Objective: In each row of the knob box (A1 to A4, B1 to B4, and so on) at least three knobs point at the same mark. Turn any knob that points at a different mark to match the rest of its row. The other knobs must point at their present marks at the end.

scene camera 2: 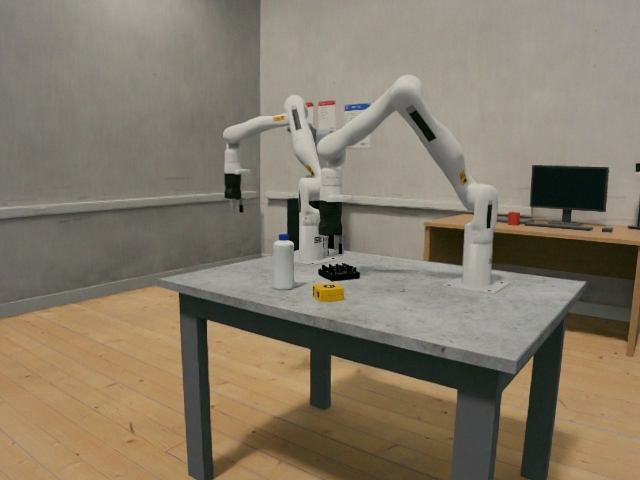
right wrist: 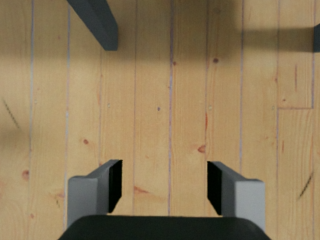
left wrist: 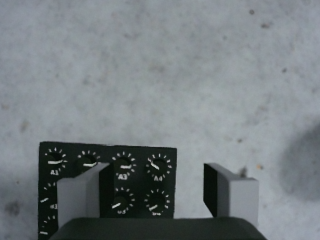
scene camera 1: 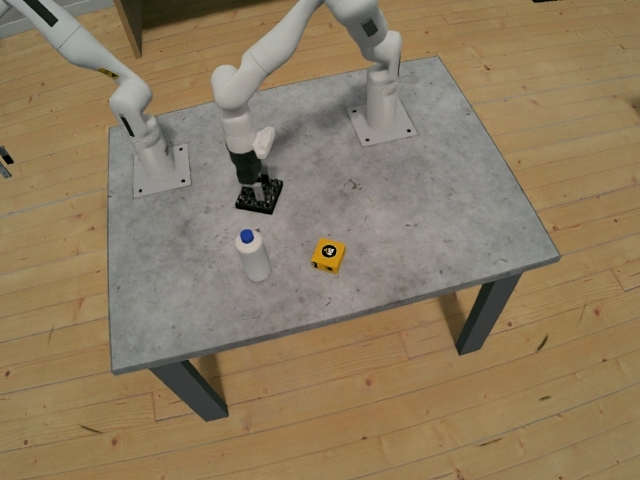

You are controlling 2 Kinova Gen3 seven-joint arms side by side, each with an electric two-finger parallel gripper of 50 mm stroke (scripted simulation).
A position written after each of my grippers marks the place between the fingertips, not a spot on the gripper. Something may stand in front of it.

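Observation:
A white bottle (scene camera 2: pixel 283 248) is visible to me. In the left wrist view the bottle is out of frame, and in the right wrist view the bottle is out of frame too. I see my right gripper (right wrist: pixel 164 178). My left gripper (left wrist: pixel 158 182) is also visible, and scene camera 1 shows me that left gripper (scene camera 1: pixel 263 190), while scene camera 2 has the left gripper (scene camera 2: pixel 333 254) as well.

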